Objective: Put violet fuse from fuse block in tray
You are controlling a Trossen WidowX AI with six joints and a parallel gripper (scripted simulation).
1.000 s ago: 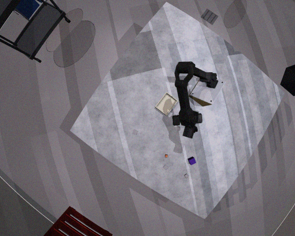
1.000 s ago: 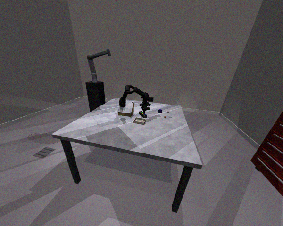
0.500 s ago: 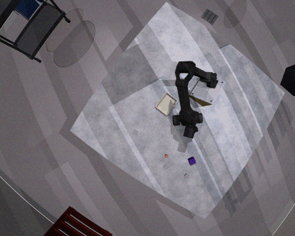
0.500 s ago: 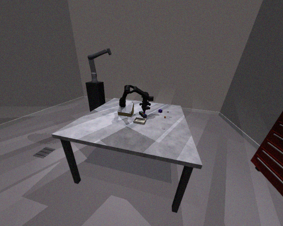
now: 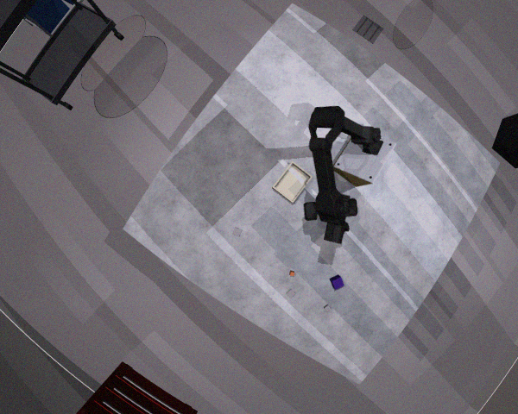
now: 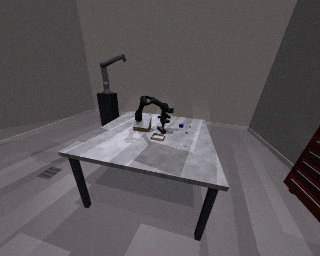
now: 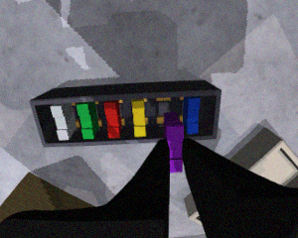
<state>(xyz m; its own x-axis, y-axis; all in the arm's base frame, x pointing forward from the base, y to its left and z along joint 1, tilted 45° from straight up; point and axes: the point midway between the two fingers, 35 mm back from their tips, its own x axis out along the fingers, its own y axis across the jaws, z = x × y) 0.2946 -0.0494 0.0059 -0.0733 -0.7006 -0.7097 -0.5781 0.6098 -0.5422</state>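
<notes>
Right now the yellow fuse is 10 mm behind my gripper tip, 20 mm to the left of it and 50 mm below it. Also, from my gripper tip: violet fuse: 10 mm below; blue fuse: 10 mm ahead, 20 mm to the right, 50 mm below; red fuse: 20 mm behind, 30 mm to the left, 50 mm below.
</notes>
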